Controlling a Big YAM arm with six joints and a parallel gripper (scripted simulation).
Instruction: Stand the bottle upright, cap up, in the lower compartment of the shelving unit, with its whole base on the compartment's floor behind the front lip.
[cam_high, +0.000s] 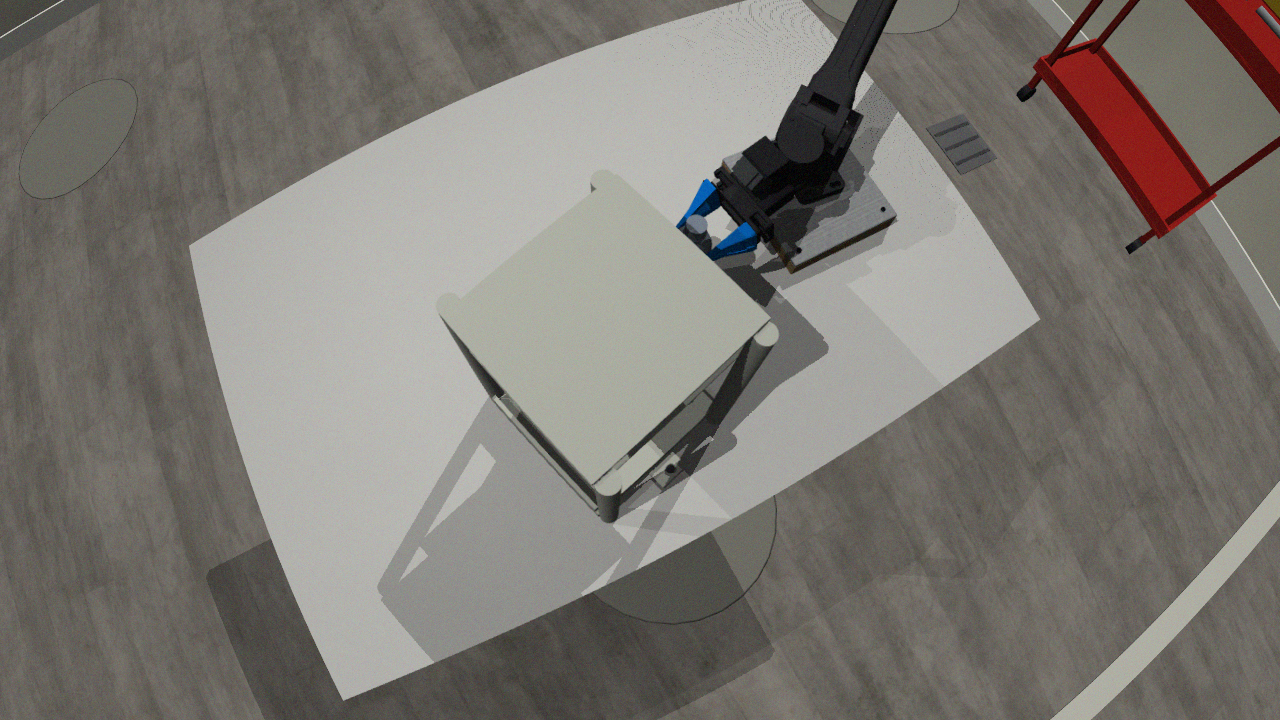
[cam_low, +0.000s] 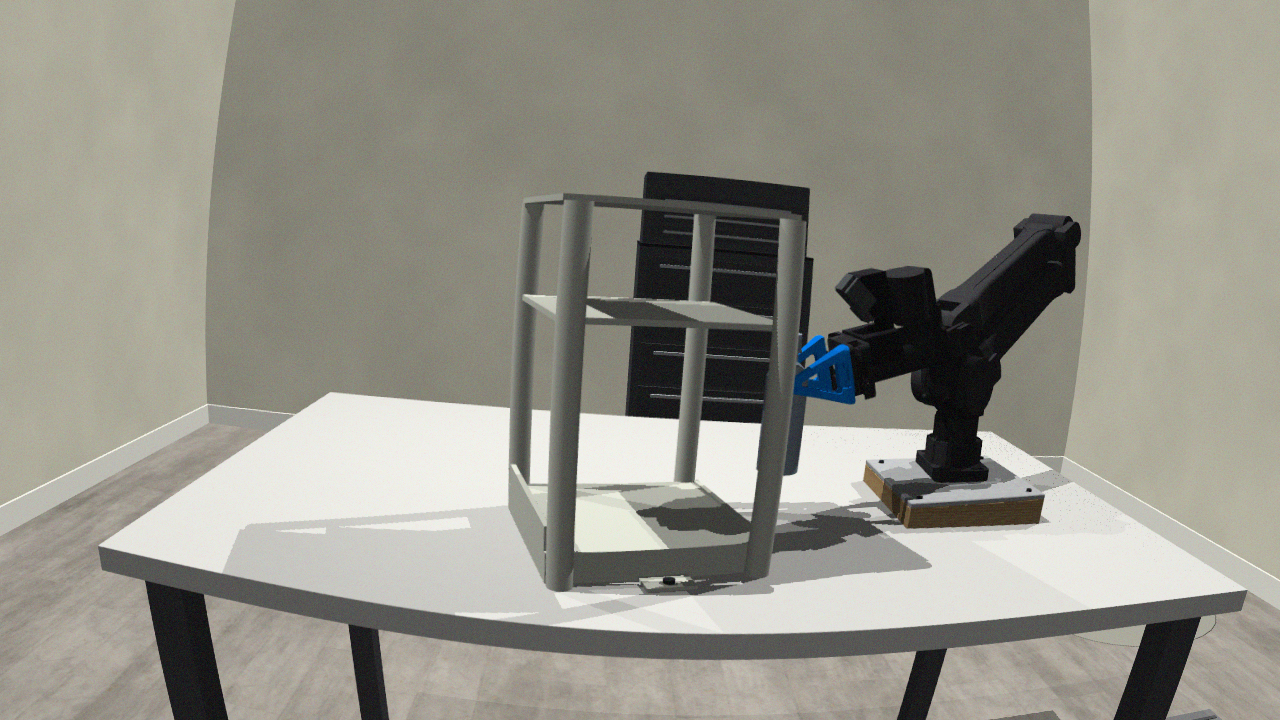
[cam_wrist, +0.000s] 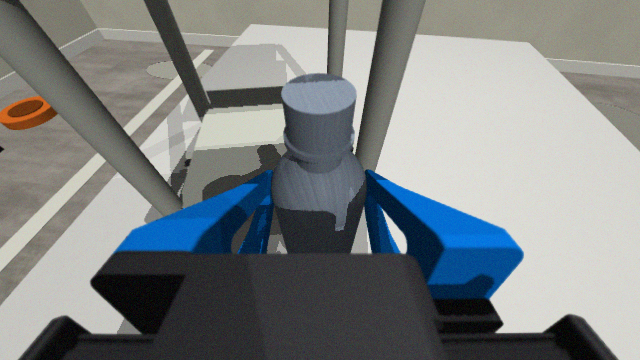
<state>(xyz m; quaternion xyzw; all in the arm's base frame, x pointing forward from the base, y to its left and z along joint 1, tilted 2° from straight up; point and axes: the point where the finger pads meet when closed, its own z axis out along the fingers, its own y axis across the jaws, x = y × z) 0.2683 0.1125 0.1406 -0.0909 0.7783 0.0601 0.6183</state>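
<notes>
My hand is right at the grey bottle. From my hand the other things lie so: shelving unit (160 mm ahead, 110 mm to the left, 10 mm above).
</notes>
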